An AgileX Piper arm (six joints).
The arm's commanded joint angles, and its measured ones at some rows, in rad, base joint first. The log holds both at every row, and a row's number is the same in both.
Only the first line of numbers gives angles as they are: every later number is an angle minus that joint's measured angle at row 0.
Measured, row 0:
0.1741, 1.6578, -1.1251, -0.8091, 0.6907, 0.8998
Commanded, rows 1 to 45:
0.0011, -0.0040, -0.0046, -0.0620, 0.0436, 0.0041
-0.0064, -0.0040, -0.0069, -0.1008, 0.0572, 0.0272
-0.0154, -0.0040, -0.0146, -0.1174, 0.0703, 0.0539
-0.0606, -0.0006, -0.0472, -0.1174, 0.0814, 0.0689
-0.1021, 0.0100, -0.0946, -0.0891, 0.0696, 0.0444
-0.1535, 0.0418, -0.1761, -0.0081, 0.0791, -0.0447
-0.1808, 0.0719, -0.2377, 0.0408, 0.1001, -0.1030
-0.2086, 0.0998, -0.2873, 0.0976, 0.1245, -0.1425
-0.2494, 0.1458, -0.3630, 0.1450, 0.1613, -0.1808
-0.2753, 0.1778, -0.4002, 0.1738, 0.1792, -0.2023
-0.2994, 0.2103, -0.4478, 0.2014, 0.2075, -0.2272
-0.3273, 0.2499, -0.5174, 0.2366, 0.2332, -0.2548
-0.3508, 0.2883, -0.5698, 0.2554, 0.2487, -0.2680
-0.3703, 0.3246, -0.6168, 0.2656, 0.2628, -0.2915
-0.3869, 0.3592, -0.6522, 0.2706, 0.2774, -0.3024
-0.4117, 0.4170, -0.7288, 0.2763, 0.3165, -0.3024
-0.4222, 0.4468, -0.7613, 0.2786, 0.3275, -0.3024
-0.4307, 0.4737, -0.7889, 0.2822, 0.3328, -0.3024
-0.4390, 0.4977, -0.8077, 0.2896, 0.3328, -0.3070
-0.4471, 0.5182, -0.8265, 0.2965, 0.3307, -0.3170
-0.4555, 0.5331, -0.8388, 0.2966, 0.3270, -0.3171
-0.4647, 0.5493, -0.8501, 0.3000, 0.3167, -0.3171
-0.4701, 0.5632, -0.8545, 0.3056, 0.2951, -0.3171
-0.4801, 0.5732, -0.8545, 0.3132, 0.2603, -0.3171
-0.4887, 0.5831, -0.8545, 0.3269, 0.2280, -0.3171
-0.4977, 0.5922, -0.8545, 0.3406, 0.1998, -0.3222
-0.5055, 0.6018, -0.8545, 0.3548, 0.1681, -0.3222
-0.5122, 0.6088, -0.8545, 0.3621, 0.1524, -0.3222
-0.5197, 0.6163, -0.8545, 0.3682, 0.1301, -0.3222
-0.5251, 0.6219, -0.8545, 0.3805, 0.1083, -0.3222
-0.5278, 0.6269, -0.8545, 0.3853, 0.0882, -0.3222
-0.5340, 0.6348, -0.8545, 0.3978, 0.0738, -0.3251
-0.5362, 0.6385, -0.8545, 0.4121, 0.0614, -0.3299
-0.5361, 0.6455, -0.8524, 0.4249, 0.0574, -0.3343
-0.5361, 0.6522, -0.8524, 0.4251, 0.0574, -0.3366
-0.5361, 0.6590, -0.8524, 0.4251, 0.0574, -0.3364
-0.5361, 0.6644, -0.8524, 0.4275, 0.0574, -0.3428
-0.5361, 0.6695, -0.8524, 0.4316, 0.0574, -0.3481
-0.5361, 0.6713, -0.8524, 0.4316, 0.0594, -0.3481
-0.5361, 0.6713, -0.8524, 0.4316, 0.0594, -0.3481
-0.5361, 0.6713, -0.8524, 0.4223, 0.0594, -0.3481
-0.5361, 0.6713, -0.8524, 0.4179, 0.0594, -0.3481
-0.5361, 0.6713, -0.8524, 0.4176, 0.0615, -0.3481
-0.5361, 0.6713, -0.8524, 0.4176, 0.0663, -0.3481
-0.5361, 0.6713, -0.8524, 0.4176, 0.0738, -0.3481
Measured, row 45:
-0.5316, 0.6789, -0.8493, 0.4344, 0.0460, -0.3401
